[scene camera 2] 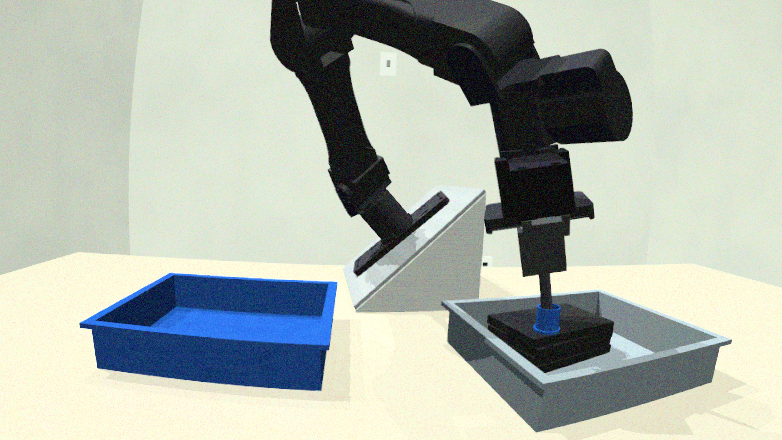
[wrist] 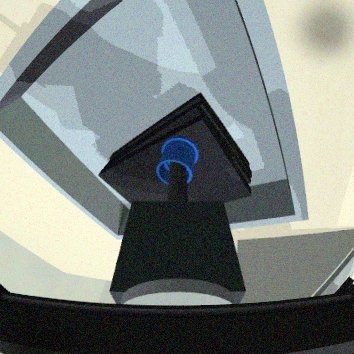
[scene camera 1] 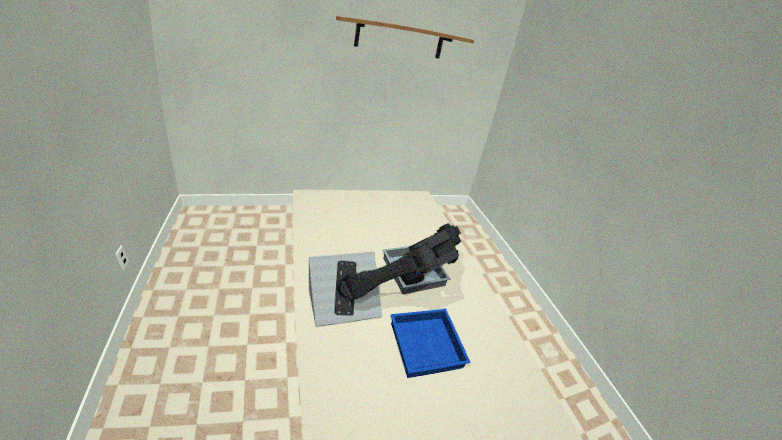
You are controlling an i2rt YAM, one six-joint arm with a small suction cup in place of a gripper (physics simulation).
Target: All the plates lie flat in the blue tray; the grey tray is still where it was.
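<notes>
A stack of black square plates lies flat in the grey tray. My blue suction cup points straight down and is pressed onto the middle of the top plate. The stack rests on the tray floor. The blue tray stands empty to the left of the grey tray in scene camera 2. In scene camera 1 the arm hides the cup and the plates.
The arm's base sits on a slanted grey wedge behind the two trays. Both trays stand on a cream table. A wooden shelf hangs high on the back wall.
</notes>
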